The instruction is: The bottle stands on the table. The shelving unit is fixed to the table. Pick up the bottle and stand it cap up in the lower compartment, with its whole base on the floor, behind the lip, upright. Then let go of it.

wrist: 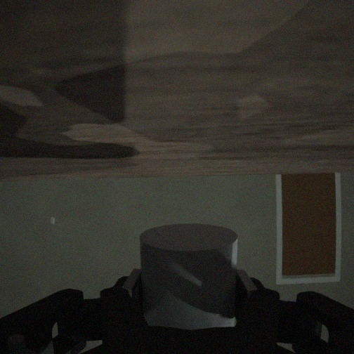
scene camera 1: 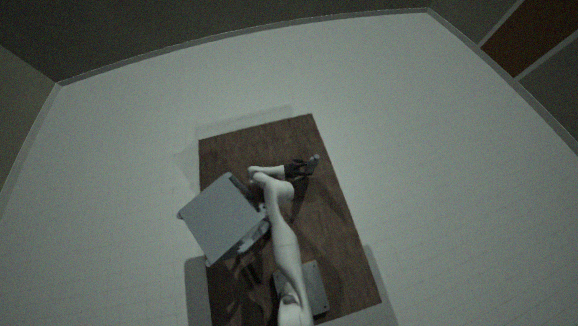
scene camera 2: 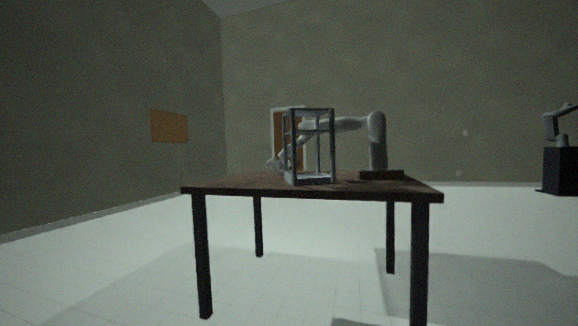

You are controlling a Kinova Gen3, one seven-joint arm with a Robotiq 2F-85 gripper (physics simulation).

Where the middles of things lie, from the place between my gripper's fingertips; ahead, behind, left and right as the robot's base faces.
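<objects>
The grey shelving unit (scene camera 1: 221, 219) is 170 mm behind my hand, and it lies 430 mm to the left of my hand and 110 mm above it.
</objects>
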